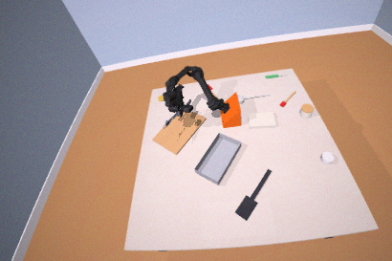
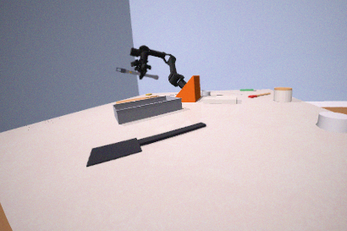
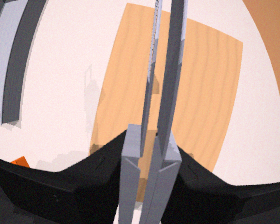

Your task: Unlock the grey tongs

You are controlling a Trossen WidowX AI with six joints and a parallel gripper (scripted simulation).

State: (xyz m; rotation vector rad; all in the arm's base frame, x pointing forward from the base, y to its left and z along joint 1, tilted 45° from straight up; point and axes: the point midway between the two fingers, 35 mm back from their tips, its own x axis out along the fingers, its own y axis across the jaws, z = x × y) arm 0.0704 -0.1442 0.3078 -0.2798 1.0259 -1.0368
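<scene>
Now: gripper tip 30 mm past the wooden board, 40 mm to the left of it and 160 mm above it. Round my gripper tip: white block (50 mm ahead, 550 mm to the left, 160 mm below); dark spatula (550 mm ahead, 340 mm to the left, 170 mm below).
</scene>
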